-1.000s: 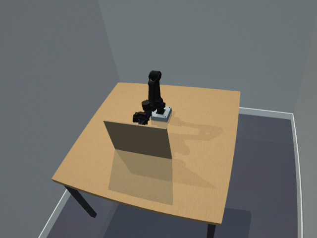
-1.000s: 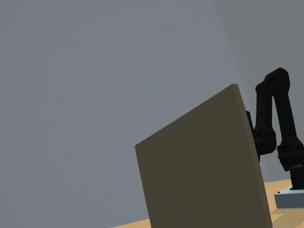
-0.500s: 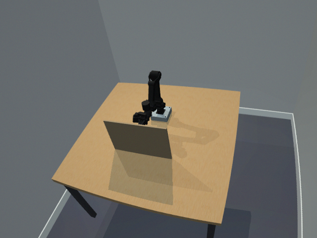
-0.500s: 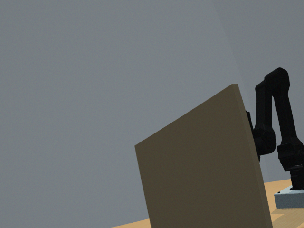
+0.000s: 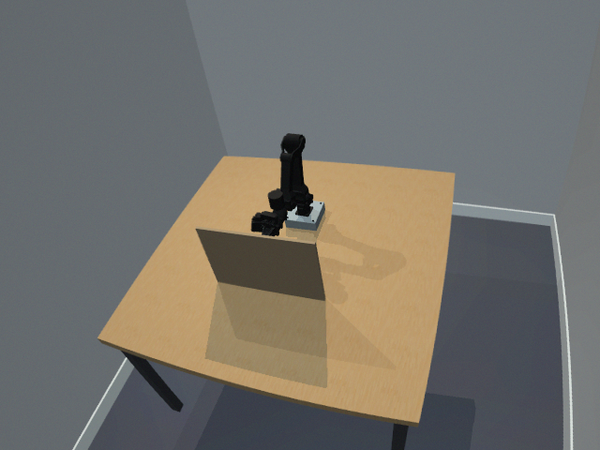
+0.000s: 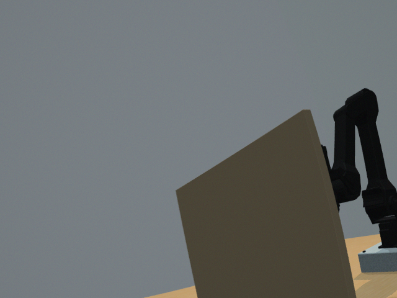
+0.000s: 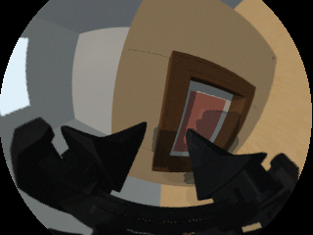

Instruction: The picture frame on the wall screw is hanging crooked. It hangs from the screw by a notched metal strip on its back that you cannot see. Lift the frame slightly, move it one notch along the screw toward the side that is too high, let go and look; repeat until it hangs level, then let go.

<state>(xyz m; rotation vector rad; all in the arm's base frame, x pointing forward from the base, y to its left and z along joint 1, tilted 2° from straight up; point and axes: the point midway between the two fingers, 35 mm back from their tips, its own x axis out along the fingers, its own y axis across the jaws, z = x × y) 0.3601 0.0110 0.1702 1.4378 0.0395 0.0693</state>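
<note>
Now: gripper tip 10 mm short of the picture frame, 10 mm to the left of it and 50 mm above it. Also, from my gripper tip: wall panel: 20 mm ahead, 10 mm to the right, 60 mm below.
</note>
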